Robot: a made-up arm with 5 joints.
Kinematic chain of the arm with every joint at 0, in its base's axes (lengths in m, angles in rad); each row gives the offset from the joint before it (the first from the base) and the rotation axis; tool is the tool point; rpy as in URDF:
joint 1: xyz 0 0 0.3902 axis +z
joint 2: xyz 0 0 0 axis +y
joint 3: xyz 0.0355 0 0.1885 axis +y
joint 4: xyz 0.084 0 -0.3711 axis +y
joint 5: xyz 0.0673 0 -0.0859 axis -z
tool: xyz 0 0 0 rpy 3.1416 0 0
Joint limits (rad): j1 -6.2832..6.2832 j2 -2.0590..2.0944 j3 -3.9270..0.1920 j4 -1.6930..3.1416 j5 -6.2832..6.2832
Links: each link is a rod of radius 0.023 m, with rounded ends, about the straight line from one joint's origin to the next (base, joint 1, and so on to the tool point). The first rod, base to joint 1, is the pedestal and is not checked.
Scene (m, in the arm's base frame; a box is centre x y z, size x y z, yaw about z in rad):
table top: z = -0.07
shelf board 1: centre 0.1 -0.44 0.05 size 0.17 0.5 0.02 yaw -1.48
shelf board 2: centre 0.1 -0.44 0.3 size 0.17 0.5 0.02 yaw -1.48
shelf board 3: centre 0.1 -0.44 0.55 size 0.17 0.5 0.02 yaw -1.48
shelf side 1: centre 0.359 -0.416 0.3 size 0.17 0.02 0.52 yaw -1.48
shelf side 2: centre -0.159 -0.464 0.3 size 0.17 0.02 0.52 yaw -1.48
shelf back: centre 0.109 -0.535 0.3 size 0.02 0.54 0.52 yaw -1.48
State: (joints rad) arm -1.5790 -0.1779 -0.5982 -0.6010 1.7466
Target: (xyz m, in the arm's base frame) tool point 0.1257 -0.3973 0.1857
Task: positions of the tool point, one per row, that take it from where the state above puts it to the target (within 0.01 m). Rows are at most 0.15 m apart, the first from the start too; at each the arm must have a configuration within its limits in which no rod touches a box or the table.
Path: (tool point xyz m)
1: -0.0107 -0.3677 0.4342
2: -0.0156 -0.3133 0.4343
3: -0.0182 -0.2571 0.4255
4: 0.0252 -0.2941 0.3598
5: 0.0740 -0.3010 0.2767
6: 0.1144 -0.2728 0.1857
7: 0.1234 -0.3363 0.1854
8: 0.1257 -0.3973 0.1857

